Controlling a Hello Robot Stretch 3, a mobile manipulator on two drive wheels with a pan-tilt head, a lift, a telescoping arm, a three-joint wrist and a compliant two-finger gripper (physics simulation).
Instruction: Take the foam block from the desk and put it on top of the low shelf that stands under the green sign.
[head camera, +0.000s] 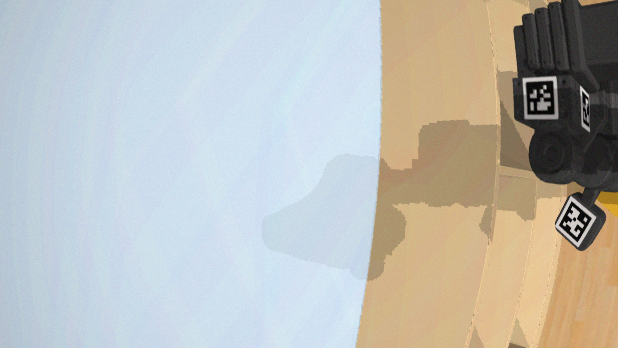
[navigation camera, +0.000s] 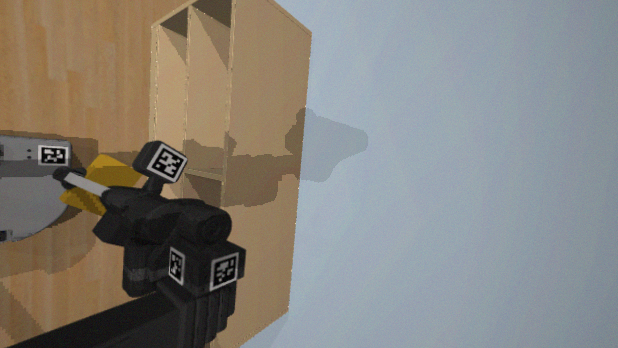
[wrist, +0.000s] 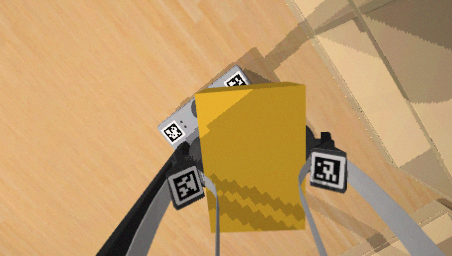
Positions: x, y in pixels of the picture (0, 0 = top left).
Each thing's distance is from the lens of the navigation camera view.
gripper (navigation camera: 97, 185): 58 cm
yellow foam block (navigation camera: 104, 170): 52 cm
